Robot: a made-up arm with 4 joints.
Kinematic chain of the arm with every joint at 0, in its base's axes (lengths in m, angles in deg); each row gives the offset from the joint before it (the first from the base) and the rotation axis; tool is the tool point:
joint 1: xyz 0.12 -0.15 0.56 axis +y
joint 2: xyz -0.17 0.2 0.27 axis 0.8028 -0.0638 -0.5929
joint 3: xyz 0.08 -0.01 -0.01 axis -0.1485 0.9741 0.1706
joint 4: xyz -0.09 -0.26 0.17 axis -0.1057 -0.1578 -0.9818
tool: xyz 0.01 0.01 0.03
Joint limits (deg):
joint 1: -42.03..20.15
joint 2: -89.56..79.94
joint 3: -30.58..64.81
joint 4: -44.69..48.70
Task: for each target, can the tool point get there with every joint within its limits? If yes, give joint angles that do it. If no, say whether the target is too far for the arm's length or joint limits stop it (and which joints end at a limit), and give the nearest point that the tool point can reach.
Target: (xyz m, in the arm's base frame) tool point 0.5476 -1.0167 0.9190
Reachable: no: too far | nearest point 0.2362 -0.2928 0.8486 | short by 0.791 m
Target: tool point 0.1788 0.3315 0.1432
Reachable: no: joint limits stop it (at a limit: joint 1, joint 2, joint 3, joint 4) | nearest point -0.2908 -0.0075 0.3670 | short by 0.621 m
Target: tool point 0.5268 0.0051 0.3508
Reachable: no: joint limits stop it (at a limit: joint 1, joint 3) | nearest point 0.4333 0.0394 0.9500 | short by 0.607 m
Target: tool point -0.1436 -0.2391 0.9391
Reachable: yes | joints -8.82 11.97 0.67 21.28
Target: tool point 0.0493 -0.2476 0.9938
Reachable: yes | joints -0.43 13.89 32.41 1.81
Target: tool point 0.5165 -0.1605 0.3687
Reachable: no: joint limits stop it (at a limit: joint 1, joint 3) | nearest point 0.2875 -0.2604 0.8764 | short by 0.566 m
